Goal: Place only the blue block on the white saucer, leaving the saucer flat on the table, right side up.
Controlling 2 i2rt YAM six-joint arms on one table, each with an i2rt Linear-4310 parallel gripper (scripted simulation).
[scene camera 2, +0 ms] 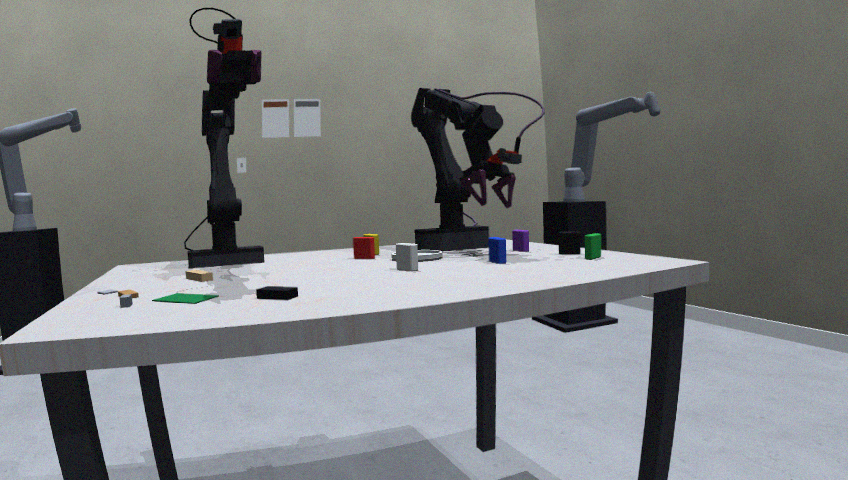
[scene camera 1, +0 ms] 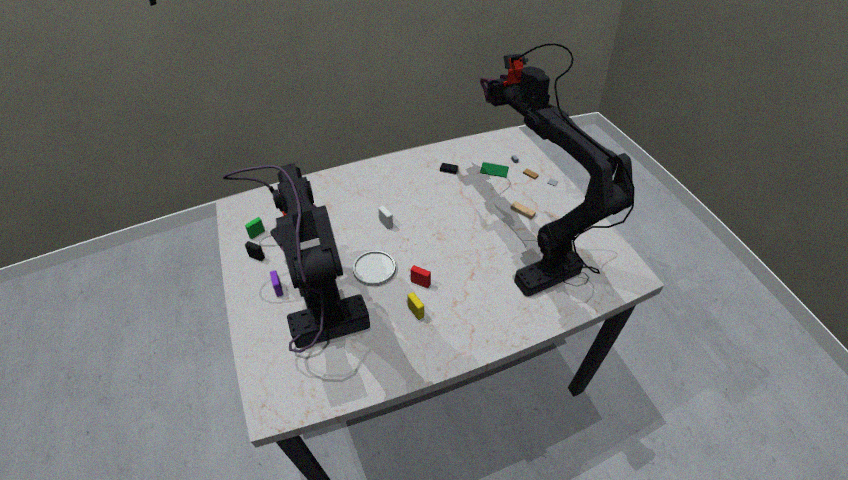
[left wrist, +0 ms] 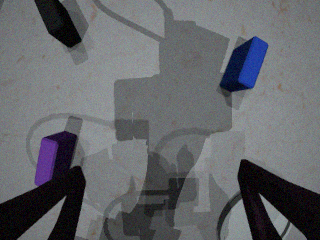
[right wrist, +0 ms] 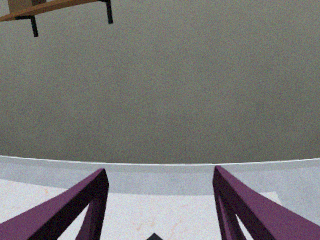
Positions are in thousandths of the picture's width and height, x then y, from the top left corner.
Labels:
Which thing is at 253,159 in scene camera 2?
My right gripper.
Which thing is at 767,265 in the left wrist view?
A blue block.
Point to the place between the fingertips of my left gripper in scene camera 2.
585,430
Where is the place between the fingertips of my left gripper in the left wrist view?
498,719

